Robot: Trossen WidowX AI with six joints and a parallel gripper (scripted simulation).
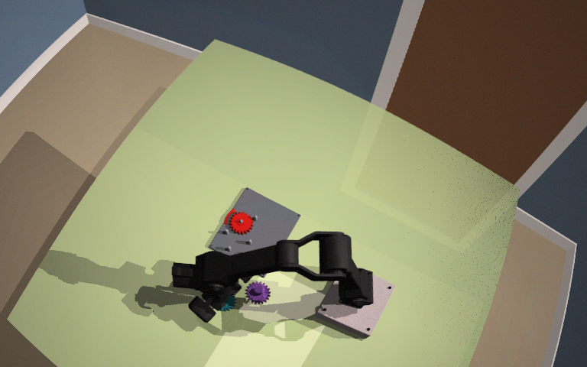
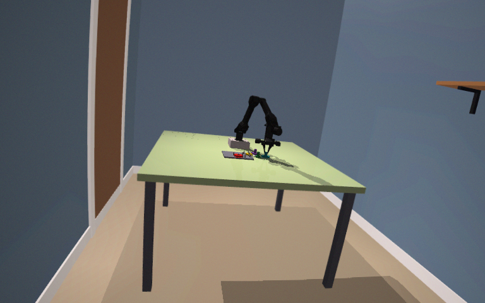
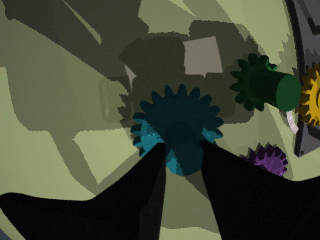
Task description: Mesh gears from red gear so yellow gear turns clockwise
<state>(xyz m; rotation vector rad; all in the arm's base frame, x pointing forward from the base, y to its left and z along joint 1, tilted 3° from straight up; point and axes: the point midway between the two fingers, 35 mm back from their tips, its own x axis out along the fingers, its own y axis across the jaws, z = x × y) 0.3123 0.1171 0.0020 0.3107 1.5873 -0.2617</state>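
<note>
Now: gripper tip 1 cm past the grey board, 22 cm to the left of it and 2 cm above it. Also, from my gripper tip: purple gear: 8 cm behind, 6 cm to the right, 1 cm below; green gear: 1 cm ahead, 7 cm to the right, 1 cm below; teal gear: 1 cm below.
</note>
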